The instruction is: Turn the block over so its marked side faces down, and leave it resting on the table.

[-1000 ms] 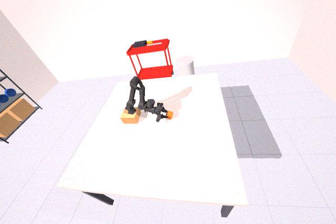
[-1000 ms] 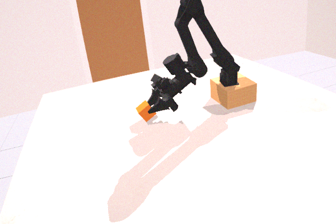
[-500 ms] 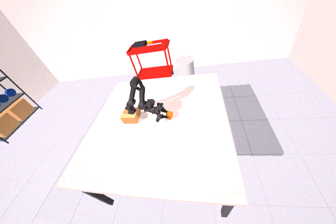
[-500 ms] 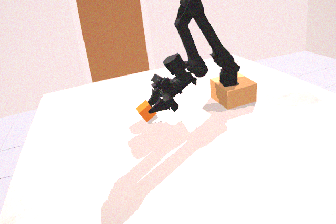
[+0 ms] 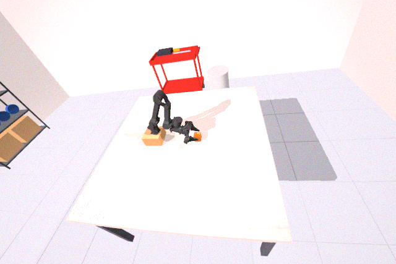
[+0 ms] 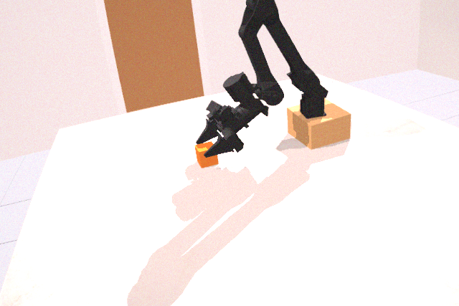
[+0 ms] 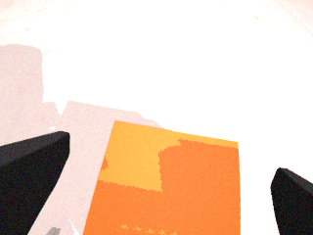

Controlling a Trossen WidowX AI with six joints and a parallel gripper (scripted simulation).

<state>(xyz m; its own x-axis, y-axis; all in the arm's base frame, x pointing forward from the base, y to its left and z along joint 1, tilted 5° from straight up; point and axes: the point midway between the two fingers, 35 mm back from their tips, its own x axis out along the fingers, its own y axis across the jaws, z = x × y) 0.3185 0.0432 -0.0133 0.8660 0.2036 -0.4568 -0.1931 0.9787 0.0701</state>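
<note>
My gripper tip is now 30 mm past the orange block and 20 mm above it.
</note>
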